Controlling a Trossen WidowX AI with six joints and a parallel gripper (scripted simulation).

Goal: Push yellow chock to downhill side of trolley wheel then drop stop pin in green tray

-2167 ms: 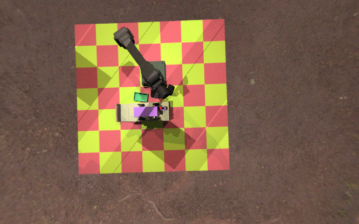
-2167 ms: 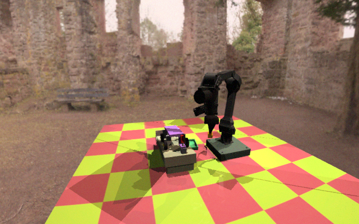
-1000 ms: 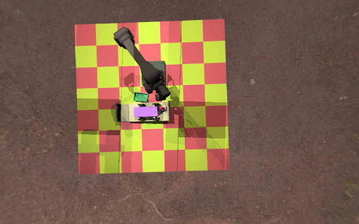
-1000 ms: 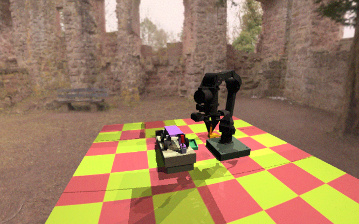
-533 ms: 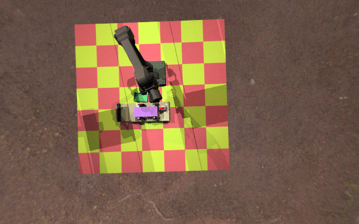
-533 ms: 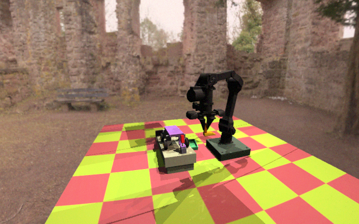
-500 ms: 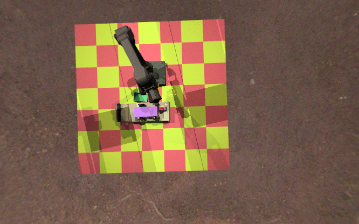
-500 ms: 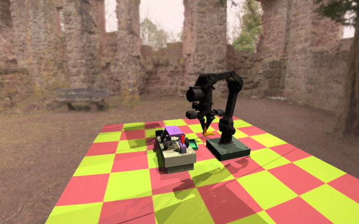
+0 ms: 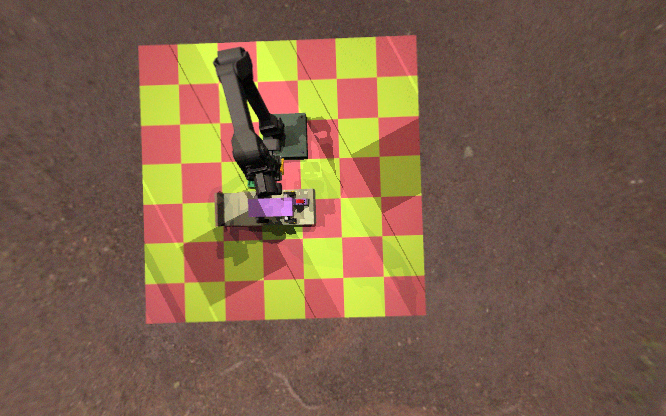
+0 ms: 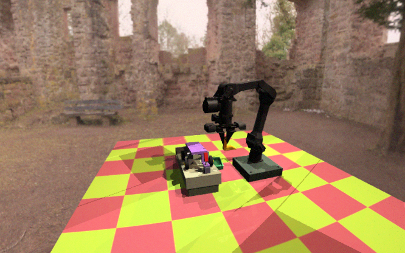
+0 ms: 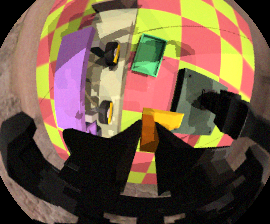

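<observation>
The red-headed stop pin lies 12 cm ahead of my gripper tip, 6 cm to the left of it and 4 cm below it. The rest, counted from my gripper tip: trolley 13 cm ahead, 6 cm to the right, 6 cm below; green tray 2 cm behind, 12 cm to the right, 18 cm below; yellow chock 2 cm behind, 1 cm below.
</observation>
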